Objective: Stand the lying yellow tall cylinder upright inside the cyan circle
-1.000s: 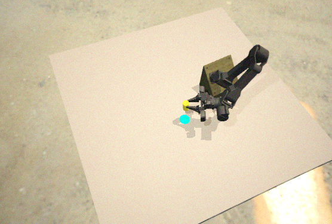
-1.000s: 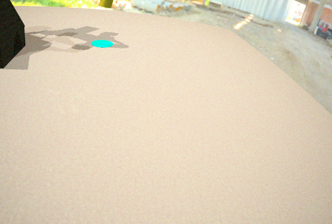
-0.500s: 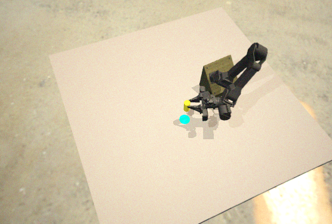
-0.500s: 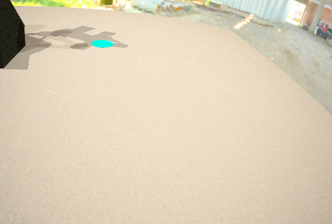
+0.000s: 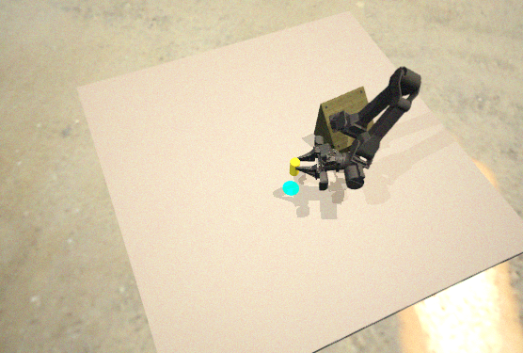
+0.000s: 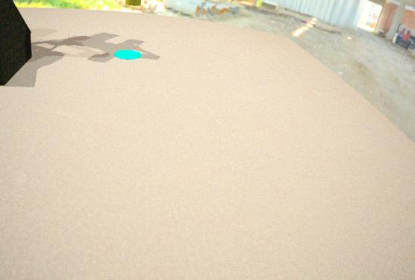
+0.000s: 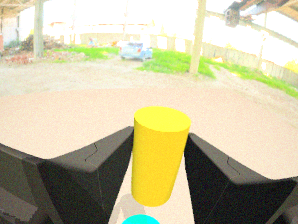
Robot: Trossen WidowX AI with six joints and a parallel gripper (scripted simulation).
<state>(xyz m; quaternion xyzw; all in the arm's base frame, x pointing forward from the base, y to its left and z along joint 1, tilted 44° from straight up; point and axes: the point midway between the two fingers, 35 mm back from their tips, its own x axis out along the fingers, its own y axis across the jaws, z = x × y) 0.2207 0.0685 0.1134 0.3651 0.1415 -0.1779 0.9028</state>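
The cyan circle is 160 mm below my gripper tip. The rest, counted from my gripper tip: yellow cylinder (20 mm below).
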